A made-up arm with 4 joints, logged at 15 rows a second.
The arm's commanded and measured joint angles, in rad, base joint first. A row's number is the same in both.
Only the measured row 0 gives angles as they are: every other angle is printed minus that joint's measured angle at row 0.
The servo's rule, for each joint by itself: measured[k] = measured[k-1] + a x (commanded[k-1-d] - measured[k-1]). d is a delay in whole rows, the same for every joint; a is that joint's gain. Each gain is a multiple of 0.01, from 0.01 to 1. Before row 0 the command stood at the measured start. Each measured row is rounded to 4 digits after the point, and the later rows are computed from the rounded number. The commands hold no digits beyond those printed.
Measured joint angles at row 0:
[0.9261 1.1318 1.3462 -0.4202]
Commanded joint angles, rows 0 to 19:
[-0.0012 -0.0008 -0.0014 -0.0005]
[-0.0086 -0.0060 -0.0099 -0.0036]
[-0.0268 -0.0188 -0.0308 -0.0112]
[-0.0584 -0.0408 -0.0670 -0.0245]
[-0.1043 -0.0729 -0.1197 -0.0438]
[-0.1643 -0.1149 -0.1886 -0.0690]
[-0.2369 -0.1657 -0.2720 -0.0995]
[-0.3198 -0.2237 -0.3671 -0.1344]
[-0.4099 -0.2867 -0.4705 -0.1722]
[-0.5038 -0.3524 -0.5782 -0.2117]
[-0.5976 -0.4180 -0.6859 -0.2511]
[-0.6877 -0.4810 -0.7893 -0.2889]
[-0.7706 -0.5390 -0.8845 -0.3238]
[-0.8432 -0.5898 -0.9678 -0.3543]
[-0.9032 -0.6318 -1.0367 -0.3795]
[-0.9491 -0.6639 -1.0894 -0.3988]
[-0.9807 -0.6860 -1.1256 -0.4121]
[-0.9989 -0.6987 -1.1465 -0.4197]
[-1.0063 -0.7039 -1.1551 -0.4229]
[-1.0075 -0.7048 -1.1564 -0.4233]
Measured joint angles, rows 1 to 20:
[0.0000 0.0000 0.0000 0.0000]
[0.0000 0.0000 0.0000 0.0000]
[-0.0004 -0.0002 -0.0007 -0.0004]
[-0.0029 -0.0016 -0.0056 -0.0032]
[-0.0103 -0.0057 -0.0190 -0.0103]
[-0.0252 -0.0141 -0.0444 -0.0229]
[-0.0497 -0.0282 -0.0843 -0.0415]
[-0.0852 -0.0490 -0.1396 -0.0660]
[-0.1322 -0.0770 -0.2098 -0.0958]
[-0.1904 -0.1122 -0.2932 -0.1302]
[-0.2584 -0.1541 -0.3872 -0.1676]
[-0.3345 -0.2017 -0.4884 -0.2068]
[-0.4161 -0.2536 -0.5931 -0.2462]
[-0.5003 -0.3082 -0.6971 -0.2842]
[-0.5841 -0.3636 -0.7964 -0.3194]
[-0.6644 -0.4179 -0.8872 -0.3505]
[-0.7384 -0.4692 -0.9664 -0.3763]
[-0.8037 -0.5159 -1.0316 -0.3963]
[-0.8586 -0.5567 -1.0814 -0.4104]
[-0.9021 -0.5908 -1.1159 -0.4187]
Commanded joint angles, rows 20 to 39:
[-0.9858 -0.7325 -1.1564 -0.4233]
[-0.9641 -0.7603 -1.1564 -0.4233]
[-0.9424 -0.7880 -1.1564 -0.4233]
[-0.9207 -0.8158 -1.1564 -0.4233]
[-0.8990 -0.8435 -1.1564 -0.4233]
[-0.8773 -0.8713 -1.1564 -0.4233]
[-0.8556 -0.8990 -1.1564 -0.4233]
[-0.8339 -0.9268 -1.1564 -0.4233]
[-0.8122 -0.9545 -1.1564 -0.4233]
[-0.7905 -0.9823 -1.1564 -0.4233]
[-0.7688 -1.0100 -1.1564 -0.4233]
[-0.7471 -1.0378 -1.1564 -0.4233]
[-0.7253 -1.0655 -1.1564 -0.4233]
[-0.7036 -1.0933 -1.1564 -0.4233]
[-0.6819 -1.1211 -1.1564 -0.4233]
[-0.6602 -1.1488 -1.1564 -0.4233]
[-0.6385 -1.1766 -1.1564 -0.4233]
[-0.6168 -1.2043 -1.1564 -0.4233]
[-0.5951 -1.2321 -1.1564 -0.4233]
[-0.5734 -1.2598 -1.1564 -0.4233]
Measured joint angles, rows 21 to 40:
[-0.9344 -0.6179 -1.1367 -0.4224]
[-0.9571 -0.6388 -1.1471 -0.4232]
[-0.9660 -0.6613 -1.1520 -0.4233]
[-0.9654 -0.6851 -1.1543 -0.4233]
[-0.9583 -0.7098 -1.1554 -0.4233]
[-0.9466 -0.7352 -1.1559 -0.4233]
[-0.9318 -0.7612 -1.1562 -0.4233]
[-0.9149 -0.7876 -1.1563 -0.4233]
[-0.8965 -0.8143 -1.1564 -0.4233]
[-0.8771 -0.8413 -1.1564 -0.4233]
[-0.8570 -0.8685 -1.1564 -0.4233]
[-0.8364 -0.8958 -1.1564 -0.4233]
[-0.8154 -0.9232 -1.1564 -0.4233]
[-0.7942 -0.9507 -1.1564 -0.4233]
[-0.7728 -0.9783 -1.1564 -0.4233]
[-0.7513 -1.0059 -1.1564 -0.4233]
[-0.7298 -1.0335 -1.1564 -0.4233]
[-0.7082 -1.0612 -1.1564 -0.4233]
[-0.6866 -1.0889 -1.1564 -0.4233]
[-0.6650 -1.1166 -1.1564 -0.4233]

